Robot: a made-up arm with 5 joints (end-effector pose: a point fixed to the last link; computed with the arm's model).
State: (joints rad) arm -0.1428 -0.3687 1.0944 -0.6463 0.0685
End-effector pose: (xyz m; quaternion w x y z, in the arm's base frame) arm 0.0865 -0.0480 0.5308 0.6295 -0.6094 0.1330 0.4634
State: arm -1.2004 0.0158 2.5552 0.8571 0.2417
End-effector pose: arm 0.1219 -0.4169 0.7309 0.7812 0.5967 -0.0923 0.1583
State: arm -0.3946 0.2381 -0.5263 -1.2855 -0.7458
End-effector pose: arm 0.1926 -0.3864 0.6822 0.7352 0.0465 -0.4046 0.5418
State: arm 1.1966 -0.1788 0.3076 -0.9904 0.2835
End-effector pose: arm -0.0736 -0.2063 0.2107 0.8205 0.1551 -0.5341 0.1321
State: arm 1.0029 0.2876 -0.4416 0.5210 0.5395
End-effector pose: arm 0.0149 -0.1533 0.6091 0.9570 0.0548 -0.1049 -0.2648
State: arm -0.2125 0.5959 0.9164 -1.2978 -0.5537
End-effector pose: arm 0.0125 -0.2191 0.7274 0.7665 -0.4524 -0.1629 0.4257
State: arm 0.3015 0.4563 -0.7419 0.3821 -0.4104
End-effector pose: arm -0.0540 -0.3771 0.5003 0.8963 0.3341 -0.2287 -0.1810
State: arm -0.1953 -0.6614 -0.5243 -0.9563 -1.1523
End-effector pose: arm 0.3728 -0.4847 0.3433 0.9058 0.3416 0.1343 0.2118
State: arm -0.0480 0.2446 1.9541 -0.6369 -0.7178
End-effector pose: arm 0.2431 -0.0874 0.5620 0.6388 -0.7068 0.3023 0.0306
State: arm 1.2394 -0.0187 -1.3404 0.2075 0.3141
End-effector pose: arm -0.0603 -0.3257 0.2749 0.6986 0.6255 -0.1508 -0.3129
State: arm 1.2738 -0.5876 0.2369 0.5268 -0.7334
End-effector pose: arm 0.3322 -0.1713 0.2449 0.8597 0.2469 0.4470 -0.0087
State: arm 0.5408 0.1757 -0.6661 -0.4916 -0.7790
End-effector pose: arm 0.1319 -0.4287 0.2423 0.7757 0.5225 -0.3468 0.0704
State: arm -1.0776 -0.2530 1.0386 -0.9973 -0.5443
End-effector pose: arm 0.2870 0.0568 0.6612 0.5307 -0.7057 0.3989 0.2476
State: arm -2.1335 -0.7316 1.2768 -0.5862 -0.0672
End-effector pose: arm 0.1980 0.0426 0.4179 0.1789 0.7653 -0.6181 0.0180
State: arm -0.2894 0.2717 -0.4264 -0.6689 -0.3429
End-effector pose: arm -0.0193 -0.3255 0.6198 0.8487 -0.0893 -0.4594 0.2463
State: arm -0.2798 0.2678 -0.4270 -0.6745 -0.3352
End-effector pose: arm -0.0204 -0.3270 0.6153 0.8474 -0.0871 -0.4627 0.2453
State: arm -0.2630 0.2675 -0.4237 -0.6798 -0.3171
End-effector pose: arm -0.0253 -0.3275 0.6072 0.8441 -0.0872 -0.4706 0.2417
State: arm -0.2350 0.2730 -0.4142 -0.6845 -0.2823
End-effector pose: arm -0.0363 -0.3261 0.5931 0.8374 -0.0910 -0.4856 0.2338
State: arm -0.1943 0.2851 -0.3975 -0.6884 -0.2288
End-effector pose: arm -0.0535 -0.3220 0.5717 0.8266 -0.0993 -0.5082 0.2205
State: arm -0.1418 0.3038 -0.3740 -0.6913 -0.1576
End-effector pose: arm -0.0759 -0.3139 0.5427 0.8116 -0.1122 -0.5371 0.2008
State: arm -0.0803 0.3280 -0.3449 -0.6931 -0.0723
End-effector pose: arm -0.1009 -0.3008 0.5068 0.7927 -0.1293 -0.5694 0.1750
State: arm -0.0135 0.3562 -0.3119 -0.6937 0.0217
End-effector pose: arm -0.1255 -0.2822 0.4662 0.7709 -0.1501 -0.6021 0.1439
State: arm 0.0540 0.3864 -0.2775 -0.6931 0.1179
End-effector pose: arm -0.1469 -0.2589 0.4240 0.7475 -0.1730 -0.6319 0.1094
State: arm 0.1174 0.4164 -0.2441 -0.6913 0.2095
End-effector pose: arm -0.1634 -0.2326 0.3838 0.7245 -0.1964 -0.6565 0.0745
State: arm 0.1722 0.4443 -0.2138 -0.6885 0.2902
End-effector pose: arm -0.1746 -0.2064 0.3490 0.7034 -0.2187 -0.6750 0.0424
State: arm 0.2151 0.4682 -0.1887 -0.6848 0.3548
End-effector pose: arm -0.1811 -0.1832 0.3218 0.6861 -0.2379 -0.6874 0.0157
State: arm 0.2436 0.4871 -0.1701 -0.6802 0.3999
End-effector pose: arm -0.1844 -0.1657 0.3035 0.6736 -0.2528 -0.6945 -0.0035
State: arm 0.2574 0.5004 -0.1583 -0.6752 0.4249
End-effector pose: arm -0.1859 -0.1551 0.2939 0.6662 -0.2628 -0.6978 -0.0145
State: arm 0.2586 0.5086 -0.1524 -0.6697 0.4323
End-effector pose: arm -0.1866 -0.1509 0.2917 0.6636 -0.2683 -0.6981 -0.0182
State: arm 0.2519 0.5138 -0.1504 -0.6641 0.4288
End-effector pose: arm -0.1869 -0.1509 0.2941 0.6637 -0.2710 -0.6969 -0.0174
